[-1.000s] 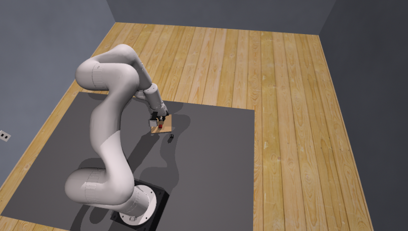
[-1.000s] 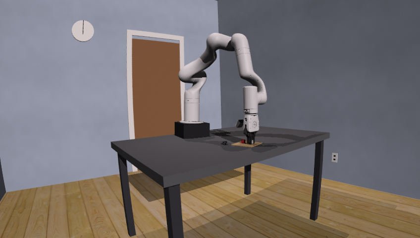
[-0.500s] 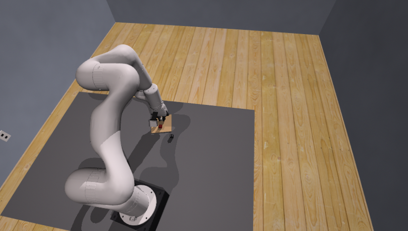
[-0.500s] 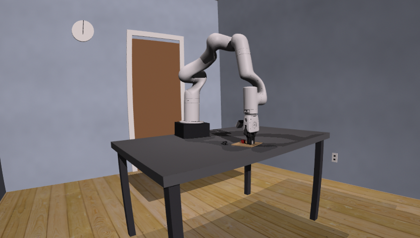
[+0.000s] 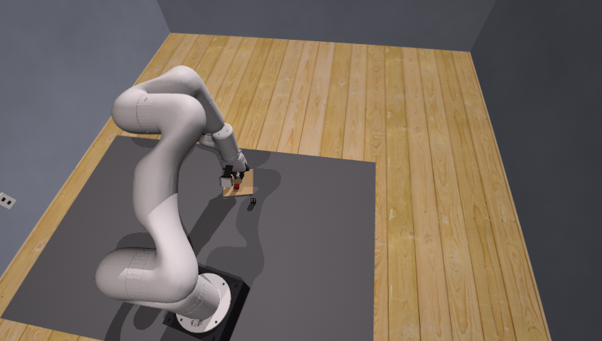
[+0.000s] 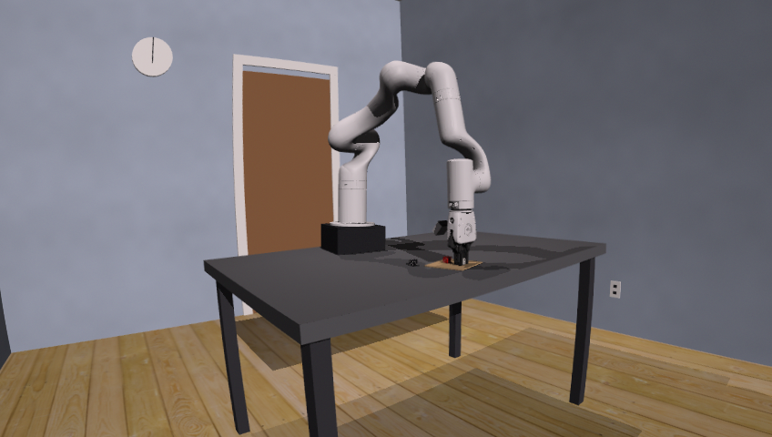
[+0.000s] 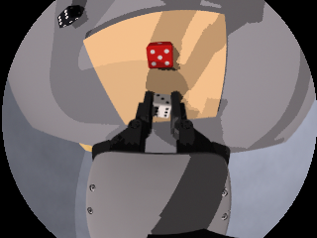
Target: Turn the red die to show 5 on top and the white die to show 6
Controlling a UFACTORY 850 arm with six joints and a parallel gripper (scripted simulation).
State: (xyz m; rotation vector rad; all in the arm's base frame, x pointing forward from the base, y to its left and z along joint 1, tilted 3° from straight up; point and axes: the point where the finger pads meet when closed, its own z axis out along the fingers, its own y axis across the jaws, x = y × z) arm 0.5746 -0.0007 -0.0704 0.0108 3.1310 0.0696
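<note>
My gripper is now 1 cm above the white die. Also, from my hand: red die: 6 cm behind, 1 cm below; then tan mat: 3 cm behind, 2 cm below; then black die: 13 cm behind, 9 cm to the right, 2 cm below.
</note>
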